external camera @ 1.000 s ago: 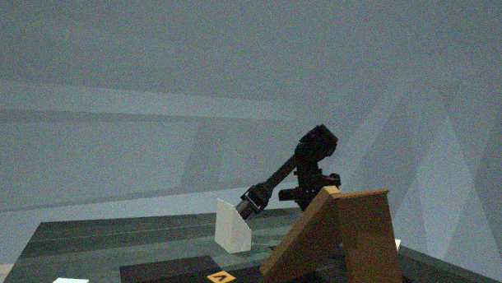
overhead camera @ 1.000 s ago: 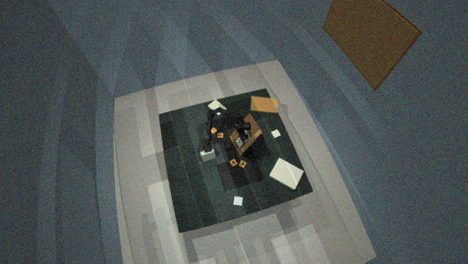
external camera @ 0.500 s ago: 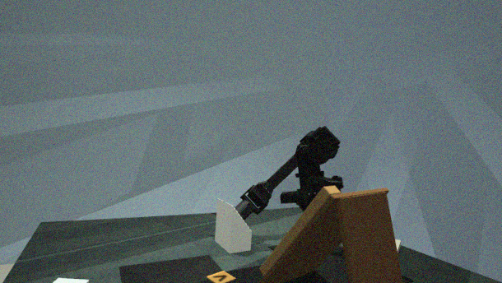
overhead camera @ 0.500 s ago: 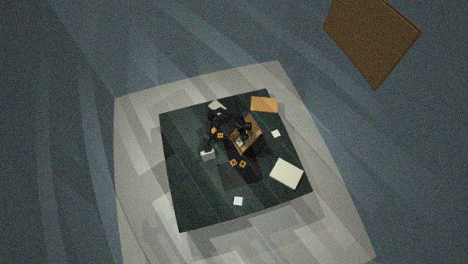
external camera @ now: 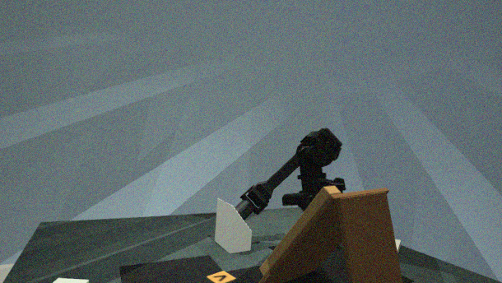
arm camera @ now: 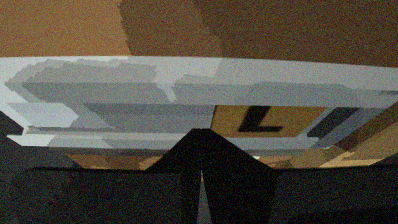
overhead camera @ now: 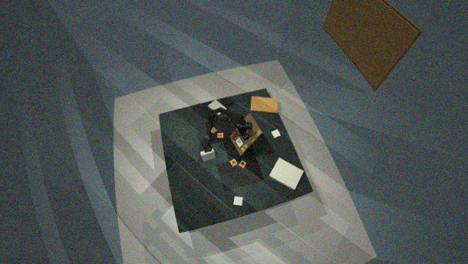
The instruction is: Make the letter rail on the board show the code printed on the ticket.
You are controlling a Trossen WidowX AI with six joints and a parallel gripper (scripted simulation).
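Right now the orange letter tile is 30 mm to the right of my gripper tip, 20 mm ahead of it and 10 mm below it. Round my gripper tip: flat orange panel (410 mm to the left, 330 mm ahead, 160 mm below); then white ticket (100 mm below, 40 mm behind, 30 mm to the right); then yellow letter tile (210 mm to the right, 160 mm below, 130 mm behind).
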